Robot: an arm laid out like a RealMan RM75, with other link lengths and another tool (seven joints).
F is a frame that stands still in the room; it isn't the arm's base.
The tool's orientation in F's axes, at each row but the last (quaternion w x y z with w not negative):
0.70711 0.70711 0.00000 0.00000
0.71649 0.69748 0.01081 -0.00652
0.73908 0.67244 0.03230 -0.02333
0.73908 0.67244 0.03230 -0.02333
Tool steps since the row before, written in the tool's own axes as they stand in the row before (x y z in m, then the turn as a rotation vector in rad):
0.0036 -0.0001 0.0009 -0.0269 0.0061 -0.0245
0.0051 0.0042 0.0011 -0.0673 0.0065 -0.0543
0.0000 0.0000 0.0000 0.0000 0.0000 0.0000
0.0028 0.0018 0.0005 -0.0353 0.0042 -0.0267
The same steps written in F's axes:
0.0036 -0.0009 -0.0001 -0.0269 0.0245 0.0061
0.0052 -0.0010 0.0041 -0.0675 0.0541 0.0067
0.0000 0.0000 0.0000 0.0000 0.0000 0.0000
0.0029 -0.0003 0.0016 -0.0353 0.0267 0.0045

